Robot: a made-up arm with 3 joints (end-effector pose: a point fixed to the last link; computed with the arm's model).
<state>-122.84 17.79 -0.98</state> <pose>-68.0 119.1 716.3 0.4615 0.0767 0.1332 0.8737</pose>
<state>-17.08 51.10 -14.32</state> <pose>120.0 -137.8 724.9 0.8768 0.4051 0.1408 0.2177</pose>
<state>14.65 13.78 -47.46</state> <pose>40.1 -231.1 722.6 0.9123 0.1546 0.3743 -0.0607</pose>
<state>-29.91 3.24 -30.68</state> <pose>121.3 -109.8 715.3 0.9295 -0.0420 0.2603 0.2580</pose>
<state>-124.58 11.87 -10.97</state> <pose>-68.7 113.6 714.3 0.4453 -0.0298 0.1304 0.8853</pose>
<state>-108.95 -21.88 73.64</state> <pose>-31.6 148.0 746.0 0.3790 0.3766 -0.4648 0.7061</pose>
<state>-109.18 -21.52 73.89</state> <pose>-32.5 148.2 746.3 0.3781 0.3810 -0.4631 0.7053</pose>
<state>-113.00 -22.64 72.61</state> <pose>-48.1 149.9 745.1 0.3545 0.3823 -0.4519 0.7238</pose>
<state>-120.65 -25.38 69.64</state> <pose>-79.1 150.2 742.2 0.3046 0.3784 -0.4327 0.7595</pose>
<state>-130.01 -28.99 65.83</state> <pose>-116.4 145.0 738.7 0.2394 0.3695 -0.4138 0.7968</pose>
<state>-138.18 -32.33 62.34</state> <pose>-147.5 135.8 735.6 0.1799 0.3587 -0.4020 0.8230</pose>
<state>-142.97 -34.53 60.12</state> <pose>-164.8 128.6 733.7 0.1440 0.3500 -0.3981 0.8356</pose>
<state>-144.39 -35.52 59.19</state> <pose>-169.6 126.2 732.9 0.1329 0.3441 -0.3992 0.8394</pose>
